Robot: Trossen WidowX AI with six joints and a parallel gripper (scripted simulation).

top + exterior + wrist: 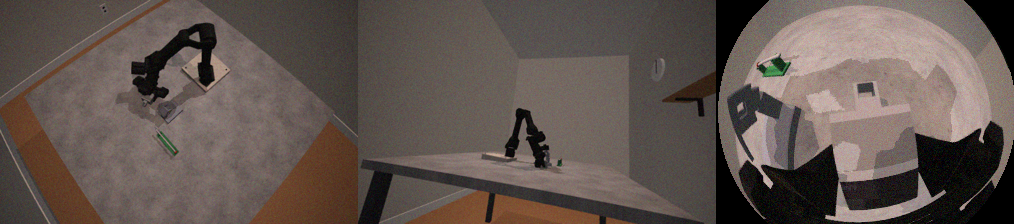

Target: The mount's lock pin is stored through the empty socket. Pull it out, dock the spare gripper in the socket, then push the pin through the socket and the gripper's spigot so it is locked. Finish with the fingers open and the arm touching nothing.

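Right now my gripper tip is 140 mm to the right of the grey mount, 50 mm below it and 20 mm past it. From my gripper tip the other things lie so: spare gripper 10 mm above; green holder 250 mm to the left, 100 mm ahead, 20 mm above.
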